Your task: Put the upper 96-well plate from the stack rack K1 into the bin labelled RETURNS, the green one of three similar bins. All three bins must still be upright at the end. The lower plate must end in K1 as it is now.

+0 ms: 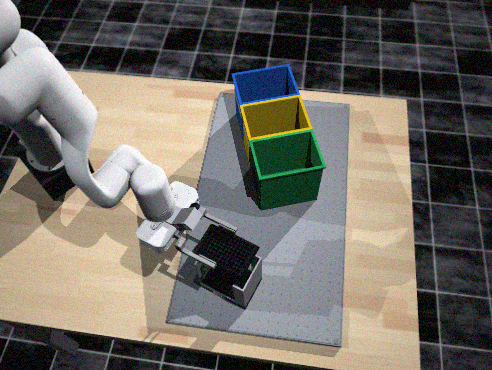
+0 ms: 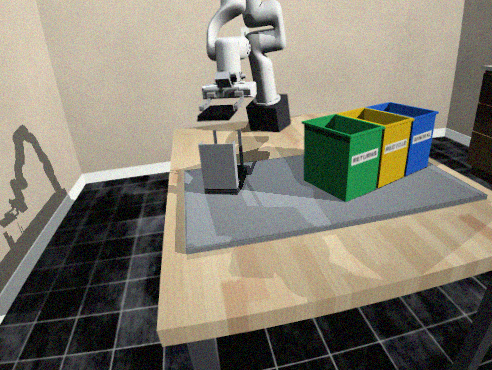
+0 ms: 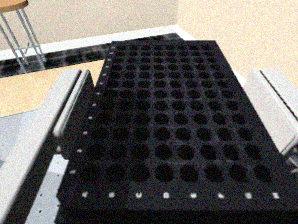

A green returns bin shows in image 1 and in image 2; in image 3 it is out of frame. A yellow bin shows in image 1 and in image 2; in image 3 it is out of frame. The same spot on the green returns bin: (image 2: 346, 166) is (image 1: 318, 182). The same spot on the yellow bin: (image 2: 395, 137) is (image 1: 303, 123).
